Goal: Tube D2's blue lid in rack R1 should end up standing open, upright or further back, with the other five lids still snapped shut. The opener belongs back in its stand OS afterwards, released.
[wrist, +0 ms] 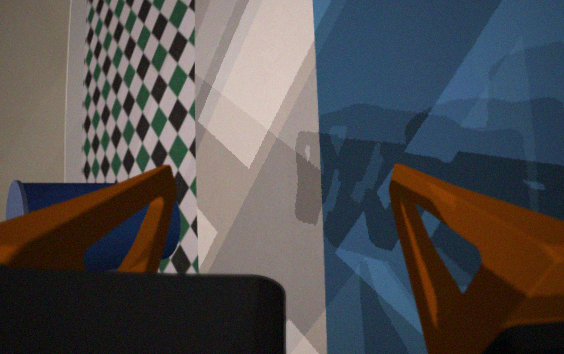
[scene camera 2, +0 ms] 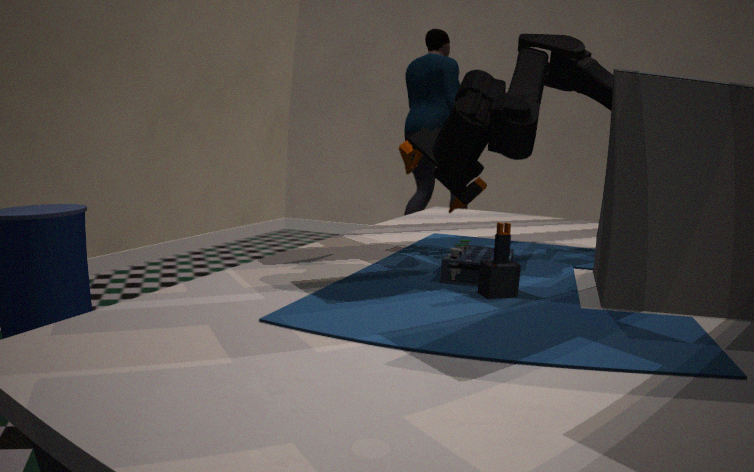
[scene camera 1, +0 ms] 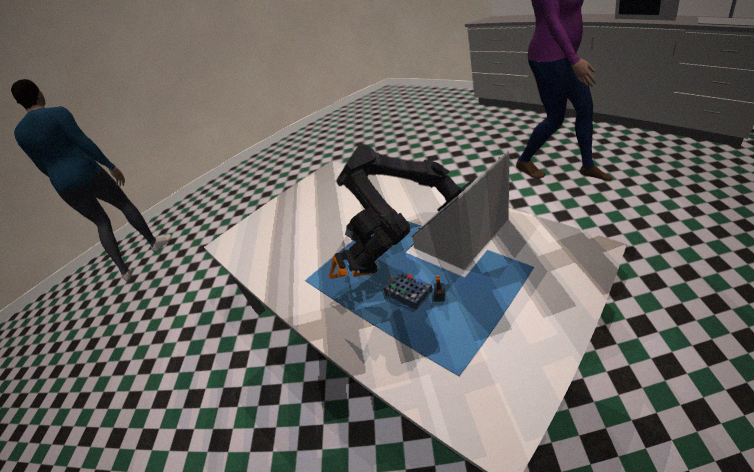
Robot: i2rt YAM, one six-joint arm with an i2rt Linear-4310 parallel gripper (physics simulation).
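Where they show: gripper, between the fingertips: [wrist: 282,176] [scene camera 2: 430,191] [scene camera 1: 342,275]; arm's base, origin of its link: [scene camera 2: 704,194] [scene camera 1: 455,197].
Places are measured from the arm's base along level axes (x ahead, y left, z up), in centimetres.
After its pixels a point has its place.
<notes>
Rack R1 [scene camera 1: 407,291] @(x 36.0, y 8.8, z -10.1 cm) [scene camera 2: 446,272] @(x 36.4, y 13.8, z -12.9 cm), a small dark block with coloured lids, lies on the blue mat. Red and green spots show on its top in scene camera 1; tube D2's blue lid and the lid states are too small to tell. The opener [scene camera 1: 437,280] @(x 29.5, y 16.4, z -6.4 cm) [scene camera 2: 501,248] @(x 28.9, y 16.6, z -8.6 cm), dark with an orange two-pronged top, stands upright in stand OS [scene camera 1: 439,294] @(x 30.4, y 17.4, z -11.1 cm) [scene camera 2: 499,281] @(x 28.6, y 17.6, z -12.2 cm) beside the rack. My gripper [scene camera 1: 349,271] @(x 47.1, y -6.8, z -4.3 cm) [scene camera 2: 432,190] @(x 47.1, y -6.8, z -4.3 cm) [wrist: 282,176] @(x 47.1, y -6.8, z -4.3 cm) is wide open and empty, above the mat's left edge in scene camera 1, well above and apart from rack and opener.
A tall grey panel [scene camera 1: 470,217] @(x 10.4, y 14.3, z 3.5 cm) [scene camera 2: 667,194] @(x 8.5, y 14.2, z -0.4 cm) stands upright by the mat [scene camera 1: 445,345] @(x 41.3, y 29.0, z -14.3 cm) [scene camera 2: 356,322] @(x 38.3, y 33.0, z -14.3 cm) [wrist: 370,60] @(x 47.6, y -15.1, z -14.3 cm), between arm base and stand side. Two people [scene camera 1: 66,147] [scene camera 1: 562,83] are on the floor beyond the table [scene camera 1: 495,411] @(x 47.8, y 50.9, z -14.6 cm). A blue drum [scene camera 2: 41,267] [wrist: 60,195] stands beyond the table.
</notes>
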